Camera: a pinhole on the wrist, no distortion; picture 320 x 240 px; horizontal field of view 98.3 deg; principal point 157.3 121.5 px. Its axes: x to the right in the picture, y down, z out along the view. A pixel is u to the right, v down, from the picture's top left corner.
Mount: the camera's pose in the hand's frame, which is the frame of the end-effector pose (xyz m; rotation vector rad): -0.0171 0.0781 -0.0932 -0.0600 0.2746 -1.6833
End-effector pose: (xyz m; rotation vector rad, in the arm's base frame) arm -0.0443 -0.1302 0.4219 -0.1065 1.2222 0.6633
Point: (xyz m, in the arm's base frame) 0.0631 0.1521 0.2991
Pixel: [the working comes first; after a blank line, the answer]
In the camera's frame: -0.1260 0.1934 0.2919

97.6 213.2
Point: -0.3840 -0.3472 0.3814
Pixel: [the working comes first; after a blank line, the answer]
In the camera's frame: 0.1337 -0.0220 -0.2930

behind the camera
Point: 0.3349 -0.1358 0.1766
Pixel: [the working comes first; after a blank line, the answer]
In the camera's frame: 0.2627 0.2617 0.4186

244.1 208.0
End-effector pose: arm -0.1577 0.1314 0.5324 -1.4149 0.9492 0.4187
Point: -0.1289 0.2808 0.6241
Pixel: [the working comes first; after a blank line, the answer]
In the camera's frame: 0.1143 -0.1113 0.2295

226.2 54.4
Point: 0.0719 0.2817 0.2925
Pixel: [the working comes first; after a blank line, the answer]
In the camera's frame: -0.0079 0.2193 0.3911

154.5 199.1
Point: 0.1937 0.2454 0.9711
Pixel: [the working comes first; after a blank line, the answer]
In the camera's frame: 0.5824 -0.1292 0.3090

outside the picture
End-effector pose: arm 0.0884 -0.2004 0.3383 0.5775 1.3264 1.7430
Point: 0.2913 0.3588 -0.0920
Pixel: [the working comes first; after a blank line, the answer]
In the camera's frame: 0.4772 0.3937 0.5705

273.0 217.0
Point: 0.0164 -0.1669 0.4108
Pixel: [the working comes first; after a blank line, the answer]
In the camera's frame: -0.0314 0.0536 0.0904

109.3 203.6
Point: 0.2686 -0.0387 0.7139
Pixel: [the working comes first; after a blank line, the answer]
In the camera's frame: -0.2492 -0.1088 0.4035

71.9 84.2
